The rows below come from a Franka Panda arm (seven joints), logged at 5 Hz.
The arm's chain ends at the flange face. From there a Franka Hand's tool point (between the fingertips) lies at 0.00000 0.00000 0.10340 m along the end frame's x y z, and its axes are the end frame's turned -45 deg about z.
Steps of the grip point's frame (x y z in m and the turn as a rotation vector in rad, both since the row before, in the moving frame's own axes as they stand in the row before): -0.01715 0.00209 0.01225 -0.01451 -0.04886 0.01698; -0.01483 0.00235 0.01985 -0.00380 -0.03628 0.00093; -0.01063 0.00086 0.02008 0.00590 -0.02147 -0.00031; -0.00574 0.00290 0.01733 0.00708 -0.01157 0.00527; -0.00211 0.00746 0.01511 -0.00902 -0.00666 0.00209
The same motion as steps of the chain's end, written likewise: -0.00810 0.00899 0.01238 -0.04481 -0.02429 0.01698; -0.00645 0.00922 0.01992 -0.02834 -0.02297 0.00093; -0.00491 0.00699 0.02011 -0.01101 -0.01935 -0.00031; -0.00064 0.00578 0.01734 -0.00317 -0.01319 0.00527; 0.00361 0.00562 0.01512 -0.01109 0.00167 0.00209
